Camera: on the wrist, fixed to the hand. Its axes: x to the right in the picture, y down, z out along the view.
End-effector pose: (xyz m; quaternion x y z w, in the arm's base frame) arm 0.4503 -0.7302 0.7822 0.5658 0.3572 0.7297 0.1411
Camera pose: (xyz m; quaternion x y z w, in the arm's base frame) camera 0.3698 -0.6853 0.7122 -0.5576 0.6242 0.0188 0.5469
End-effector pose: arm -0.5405 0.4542 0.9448 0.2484 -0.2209 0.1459 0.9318
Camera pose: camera -0.4798 0.4098 0.8568 0.2204 0.5339 -0.7938 0.1904
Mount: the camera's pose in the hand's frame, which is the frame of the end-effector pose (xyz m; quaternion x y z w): 0.0024 -0.0953 -0.0657 -0.0606 -0.3102 0.9487 0.0016
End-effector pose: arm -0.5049 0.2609 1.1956 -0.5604 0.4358 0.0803 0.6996
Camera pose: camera -0.4803 0.1697 1.2625 0.3951 0.3105 0.8642 0.0262
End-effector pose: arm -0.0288 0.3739 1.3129 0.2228 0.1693 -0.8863 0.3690
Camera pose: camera -0.0821 0.4669 1.2692 -0.1363 -0.2719 0.2898 0.9075
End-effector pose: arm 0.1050 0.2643 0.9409 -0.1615 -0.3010 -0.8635 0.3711
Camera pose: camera 0.0294 0.2728 0.8536 -0.5762 0.0899 0.3825 0.7167
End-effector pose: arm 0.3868 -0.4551 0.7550 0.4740 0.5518 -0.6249 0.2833
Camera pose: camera 0.3206 -0.3698 0.7968 0.3133 -0.4988 0.1542 0.7932
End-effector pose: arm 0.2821 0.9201 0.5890 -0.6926 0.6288 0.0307 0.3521
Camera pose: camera 0.3414 0.8798 0.6799 0.5836 0.5470 0.5871 0.1245
